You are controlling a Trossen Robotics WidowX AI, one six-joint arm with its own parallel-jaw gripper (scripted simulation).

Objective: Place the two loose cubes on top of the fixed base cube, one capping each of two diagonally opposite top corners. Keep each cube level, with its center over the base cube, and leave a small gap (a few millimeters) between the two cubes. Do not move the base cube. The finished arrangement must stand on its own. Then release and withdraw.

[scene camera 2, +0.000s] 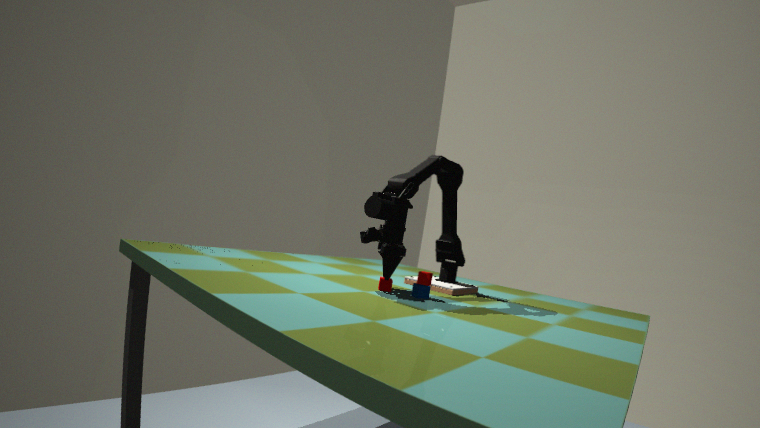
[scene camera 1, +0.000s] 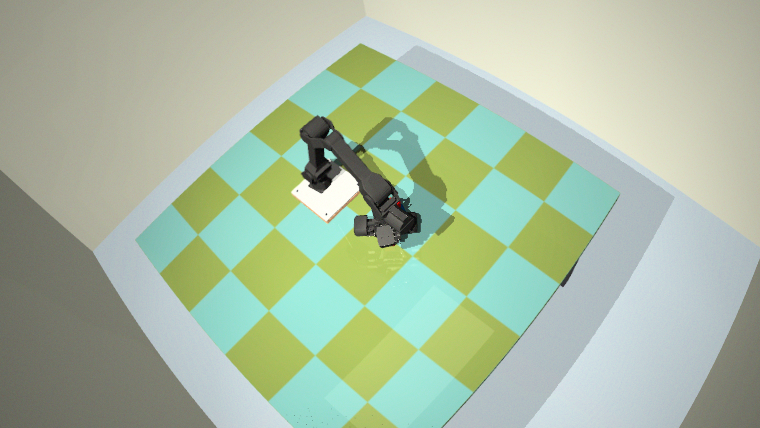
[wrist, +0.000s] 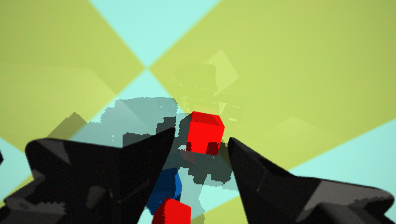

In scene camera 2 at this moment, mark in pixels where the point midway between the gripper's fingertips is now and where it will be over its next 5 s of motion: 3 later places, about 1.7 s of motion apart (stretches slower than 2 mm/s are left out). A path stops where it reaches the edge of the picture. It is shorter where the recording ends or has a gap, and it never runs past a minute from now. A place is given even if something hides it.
My gripper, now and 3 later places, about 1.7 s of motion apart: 385, 278; 392, 247; 423, 263; 421, 276
